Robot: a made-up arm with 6 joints. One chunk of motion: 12 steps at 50 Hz.
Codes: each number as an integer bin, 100 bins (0 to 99) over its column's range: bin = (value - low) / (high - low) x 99, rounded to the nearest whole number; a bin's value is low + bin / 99 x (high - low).
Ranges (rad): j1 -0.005..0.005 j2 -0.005..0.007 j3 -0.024..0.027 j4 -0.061..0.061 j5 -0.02..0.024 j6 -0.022..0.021
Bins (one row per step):
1: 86 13 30 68 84 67
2: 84 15 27 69 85 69
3: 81 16 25 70 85 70
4: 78 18 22 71 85 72
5: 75 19 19 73 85 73
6: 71 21 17 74 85 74
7: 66 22 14 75 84 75
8: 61 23 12 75 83 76
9: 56 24 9 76 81 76
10: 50 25 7 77 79 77
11: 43 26 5 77 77 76
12: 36 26 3 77 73 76
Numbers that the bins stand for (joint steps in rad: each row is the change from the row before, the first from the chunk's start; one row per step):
1: 0.00369 -0.00342 -0.00855 0.02280 0.01733 0.00710
2: 0.00348 -0.00318 -0.01009 0.02403 0.01778 0.00797
3: 0.00318 -0.00306 -0.01112 0.02526 0.01778 0.00840
4: 0.00288 -0.00282 -0.01267 0.02649 0.01778 0.00927
5: 0.00258 -0.00270 -0.01421 0.02896 0.01778 0.00971
6: 0.00217 -0.00245 -0.01524 0.03019 0.01778 0.01014
7: 0.00167 -0.00233 -0.01679 0.03142 0.01733 0.01058
8: 0.00116 -0.00221 -0.01782 0.03142 0.01689 0.01101
9: 0.00066 -0.00209 -0.01936 0.03266 0.01600 0.01101
10: 0.00005 -0.00197 -0.02039 0.03389 0.01511 0.01144
11: -0.00066 -0.00185 -0.02142 0.03389 0.01422 0.01101
12: -0.00136 -0.00185 -0.02245 0.03389 0.01244 0.01101

